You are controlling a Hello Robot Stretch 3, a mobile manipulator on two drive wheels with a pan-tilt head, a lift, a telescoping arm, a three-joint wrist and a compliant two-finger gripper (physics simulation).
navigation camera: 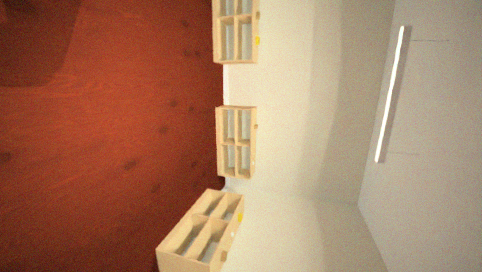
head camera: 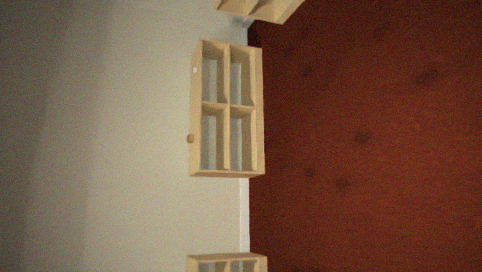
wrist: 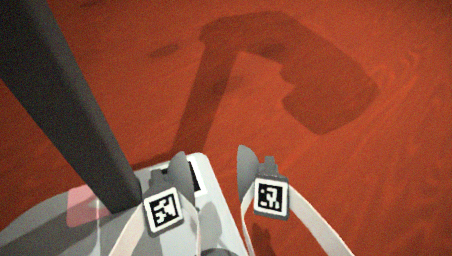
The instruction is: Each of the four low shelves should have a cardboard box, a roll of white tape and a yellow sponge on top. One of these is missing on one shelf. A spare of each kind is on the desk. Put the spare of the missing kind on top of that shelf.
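Note:
A low wooden shelf stands against the wall, with a cardboard box and a white tape roll on top; no yellow sponge shows on it. In the navigation camera, the shelf at the corner bears a yellow sponge, a tape roll and a cardboard box. The partly cut-off shelf on the other side bears a sponge and a box. My gripper is open and empty above the robot's base. The desk and spares do not show.
Parts of the neighbouring shelves also show in the head camera, one at the top edge and one at the bottom edge. The dark mast rises beside the gripper from the pale base. Shadows lie on the red-brown floor.

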